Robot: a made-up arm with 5 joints.
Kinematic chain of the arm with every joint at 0, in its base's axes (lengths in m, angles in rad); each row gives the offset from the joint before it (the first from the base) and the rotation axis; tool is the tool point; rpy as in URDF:
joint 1: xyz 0 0 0.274 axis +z
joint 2: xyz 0 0 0 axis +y
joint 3: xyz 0.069 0 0.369 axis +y
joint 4: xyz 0.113 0 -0.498 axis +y
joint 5: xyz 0.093 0 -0.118 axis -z
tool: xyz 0 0 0 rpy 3.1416 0 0
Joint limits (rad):
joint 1: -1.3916..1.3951
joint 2: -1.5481..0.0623
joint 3: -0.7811..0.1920
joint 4: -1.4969..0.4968
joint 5: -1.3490..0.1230
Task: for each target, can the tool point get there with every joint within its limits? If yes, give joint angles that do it. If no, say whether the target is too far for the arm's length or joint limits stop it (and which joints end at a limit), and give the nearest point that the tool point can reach.
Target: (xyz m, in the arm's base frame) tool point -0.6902 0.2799 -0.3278
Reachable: no: joint limits stop it (at a limit: joint 1, joint 2) | nearest point 0.0236 0.1329 -0.0215 | short by 0.791 m
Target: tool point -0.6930 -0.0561 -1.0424
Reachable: no: too far | nearest point 0.0113 -0.0624 -0.0221 | short by 1.240 m
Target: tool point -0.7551 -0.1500 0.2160
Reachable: no: joint limits stop it (at a limit: joint 1, joint 2, joint 3, joint 4) | nearest point 0.0388 -0.2141 0.1776 | short by 0.797 m
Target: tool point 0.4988 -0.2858 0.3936
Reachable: yes | joints -0.5203 -0.1191 -0.5862 -0.5440 -0.1305
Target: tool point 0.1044 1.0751 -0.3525
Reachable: no: too far | nearest point 0.0975 0.5493 0.1694 | short by 0.741 m
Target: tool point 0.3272 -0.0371 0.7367
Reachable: yes | joints -0.1128 -0.7195 -0.6081 -1.0798 -1.1099
